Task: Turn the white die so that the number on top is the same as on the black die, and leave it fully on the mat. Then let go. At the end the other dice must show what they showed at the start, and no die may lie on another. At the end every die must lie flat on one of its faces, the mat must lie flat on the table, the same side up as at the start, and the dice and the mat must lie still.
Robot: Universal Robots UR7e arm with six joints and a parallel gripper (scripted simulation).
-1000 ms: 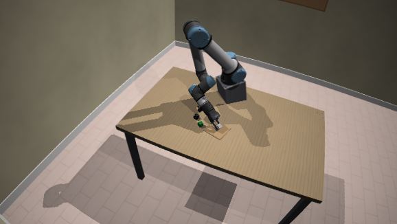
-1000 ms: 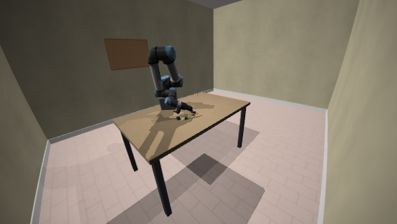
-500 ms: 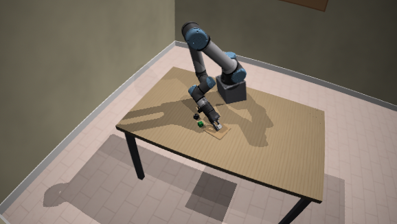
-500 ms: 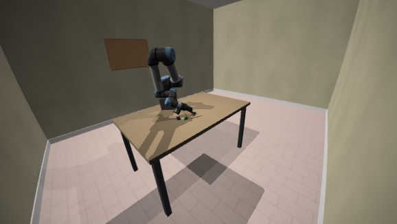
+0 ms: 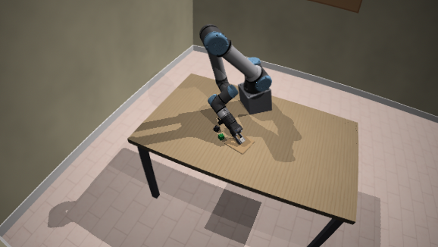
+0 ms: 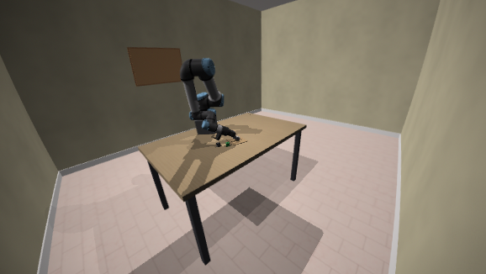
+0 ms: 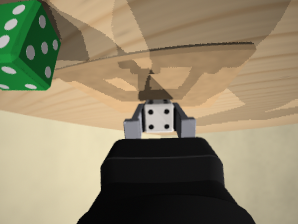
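Right now my hand is right at the white die. Round my hand: tan mat (2 cm below); then green die (1 cm behind, 13 cm to the right, 1 cm below); then black die (7 cm behind, 17 cm to the right, 1 cm below).
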